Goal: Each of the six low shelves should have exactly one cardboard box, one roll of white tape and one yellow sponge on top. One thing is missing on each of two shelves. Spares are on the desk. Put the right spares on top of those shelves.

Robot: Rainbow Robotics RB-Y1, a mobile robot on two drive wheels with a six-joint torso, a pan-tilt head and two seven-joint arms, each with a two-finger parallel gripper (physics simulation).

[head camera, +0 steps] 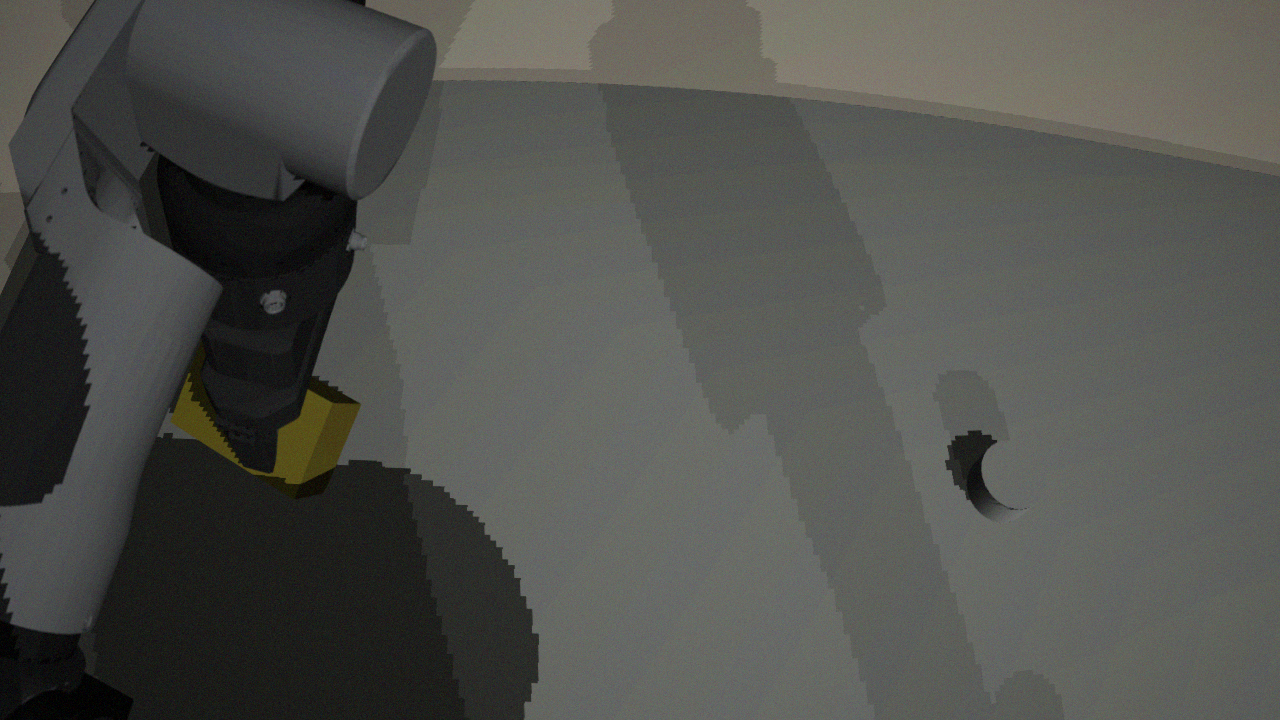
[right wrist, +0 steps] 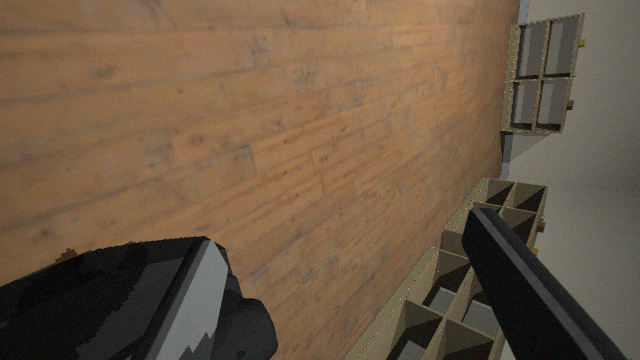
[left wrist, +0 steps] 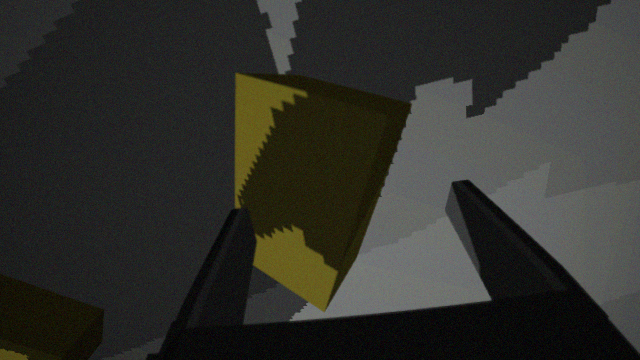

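Note:
A yellow sponge (head camera: pixel 324 429) (left wrist: pixel 310 165) is on the grey desk (head camera: pixel 554 358) (left wrist: pixel 500 135), partly in shadow. My left gripper (head camera: pixel 255 456) (left wrist: pixel 348 208) is open over it, with nothing gripped. In the left wrist view, the left-hand finger overlaps the sponge's lower left edge; contact cannot be told. A second yellow sponge (left wrist: pixel 55 315) shows at the lower left. A white tape roll (head camera: pixel 980 494) lies on the desk at the right of the head view, its lit top blending with the desk. My right gripper (right wrist: pixel 339 240) is open and empty above the wooden floor, away from the desk.
Three low shelves (right wrist: pixel 511 75) (right wrist: pixel 454 240) (right wrist: pixel 400 300) show at the right wrist view's right side. The upper one bears a sponge (right wrist: pixel 581 43) and a box (right wrist: pixel 570 105). Near the middle one are a box (right wrist: pixel 541 227) and a sponge (right wrist: pixel 535 251). A dark robot part (right wrist: pixel 250 330) shows at lower left.

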